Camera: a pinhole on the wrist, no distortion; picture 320 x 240 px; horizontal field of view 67.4 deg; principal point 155.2 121.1 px. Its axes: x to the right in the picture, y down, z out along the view. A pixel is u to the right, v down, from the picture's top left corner.
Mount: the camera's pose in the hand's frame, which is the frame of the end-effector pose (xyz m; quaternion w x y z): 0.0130 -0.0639 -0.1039 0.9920 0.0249 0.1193 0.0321
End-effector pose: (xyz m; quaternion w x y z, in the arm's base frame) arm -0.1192 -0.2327 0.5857 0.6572 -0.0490 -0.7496 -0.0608
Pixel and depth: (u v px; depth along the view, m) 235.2 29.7 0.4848
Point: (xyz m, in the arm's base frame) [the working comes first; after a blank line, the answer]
In the camera's frame: 0.1617 -0.1847 0.4848

-0.5089 -0.4390 0.8313
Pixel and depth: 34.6 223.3 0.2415
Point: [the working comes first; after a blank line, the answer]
In the camera's frame: -0.1214 0.1029 0.2415

-0.2706 -0.1869 0.5124
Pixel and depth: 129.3 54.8 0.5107
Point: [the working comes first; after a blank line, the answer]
In the camera's frame: -0.0551 -0.1411 0.5107

-0.5545 -0.3985 0.6171
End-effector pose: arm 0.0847 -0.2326 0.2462 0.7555 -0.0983 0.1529 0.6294
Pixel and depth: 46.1 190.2 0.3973
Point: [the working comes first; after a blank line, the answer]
In the camera's frame: -0.1807 0.1144 0.3973

0.0877 -0.1841 0.5822
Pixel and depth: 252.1 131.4 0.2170
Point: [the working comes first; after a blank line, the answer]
In the camera's frame: 0.0876 0.0093 0.2170

0.1745 -0.0766 0.2716
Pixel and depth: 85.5 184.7 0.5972
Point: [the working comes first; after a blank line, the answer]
In the camera's frame: -0.1735 0.1583 0.5972

0.0817 -0.0630 0.7472
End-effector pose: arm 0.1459 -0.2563 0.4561 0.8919 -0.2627 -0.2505 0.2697
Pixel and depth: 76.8 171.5 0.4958
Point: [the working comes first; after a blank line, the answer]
In the camera's frame: -0.1620 0.1042 0.4958

-0.1281 -0.1297 0.7518
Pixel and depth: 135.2 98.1 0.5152
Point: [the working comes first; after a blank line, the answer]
In the camera's frame: -0.0429 -0.0494 0.5152

0.0274 -0.1610 0.8658
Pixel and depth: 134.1 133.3 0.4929
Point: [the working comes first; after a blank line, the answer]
In the camera's frame: -0.0434 0.0251 0.4929

0.0040 -0.1191 0.8046
